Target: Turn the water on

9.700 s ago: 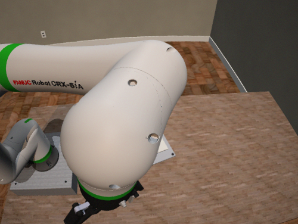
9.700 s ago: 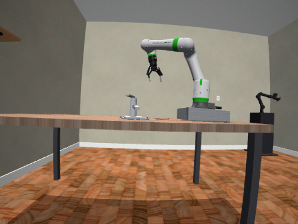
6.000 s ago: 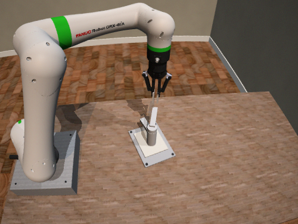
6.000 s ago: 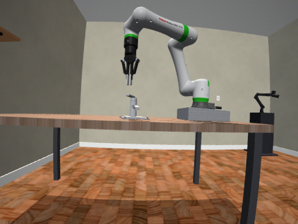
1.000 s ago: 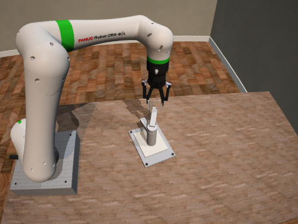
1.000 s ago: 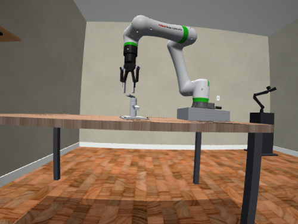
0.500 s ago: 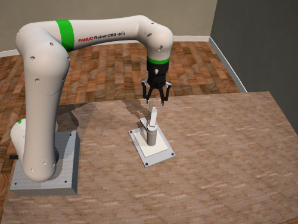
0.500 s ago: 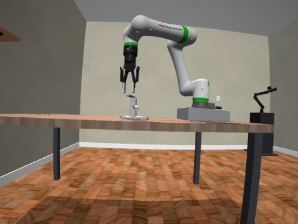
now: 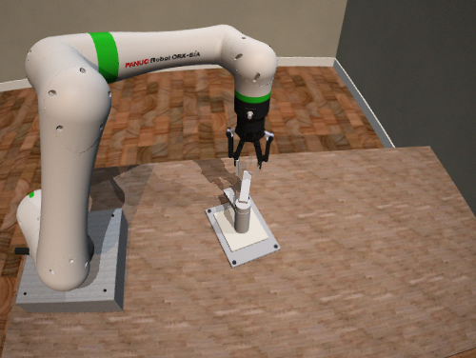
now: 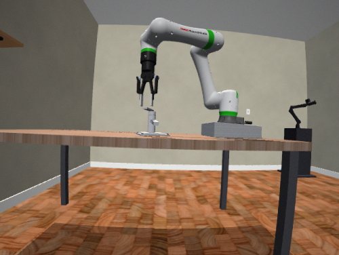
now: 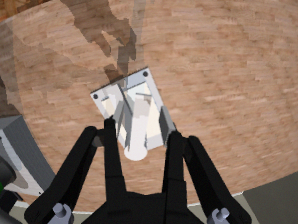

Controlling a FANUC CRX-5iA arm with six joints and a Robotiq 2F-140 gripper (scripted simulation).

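Right now the lever is 50 mm below my hand, 40 mm to the right of it and 10 mm behind it. Also, from my hand: tap: 100 mm below, 70 mm to the right, 20 mm behind.
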